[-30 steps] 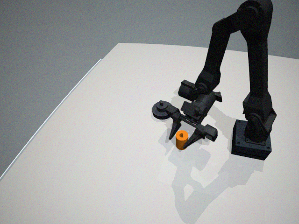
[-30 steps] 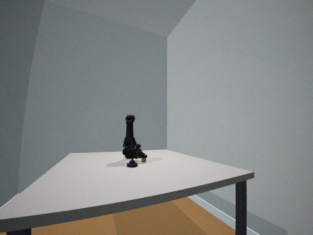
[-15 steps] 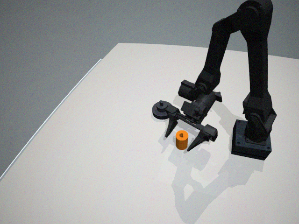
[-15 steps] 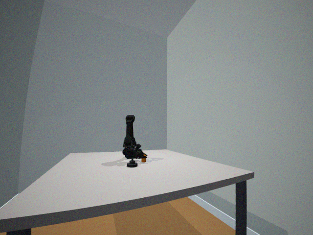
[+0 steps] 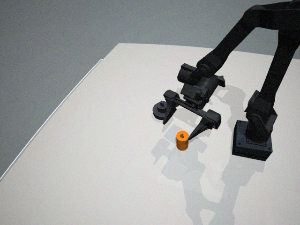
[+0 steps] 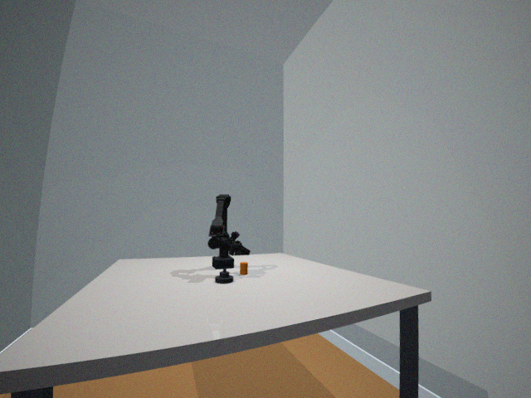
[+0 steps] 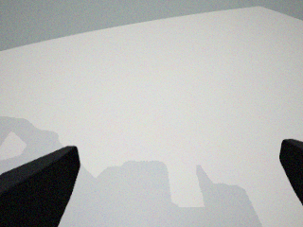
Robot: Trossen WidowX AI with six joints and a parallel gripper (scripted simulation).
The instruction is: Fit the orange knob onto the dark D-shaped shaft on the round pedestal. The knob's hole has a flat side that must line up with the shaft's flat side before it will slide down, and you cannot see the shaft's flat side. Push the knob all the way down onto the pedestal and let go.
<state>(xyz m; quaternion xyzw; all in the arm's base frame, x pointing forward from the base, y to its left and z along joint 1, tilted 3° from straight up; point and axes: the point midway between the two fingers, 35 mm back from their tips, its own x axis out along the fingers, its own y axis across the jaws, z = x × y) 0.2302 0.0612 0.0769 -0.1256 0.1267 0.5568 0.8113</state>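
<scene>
Right now my gripper tip is 8 cm above the orange knob, 3 cm to the left of it and 1 cm past it. Round my gripper tip: pedestal: 16 cm to the right, 10 cm ahead, 8 cm below.
</scene>
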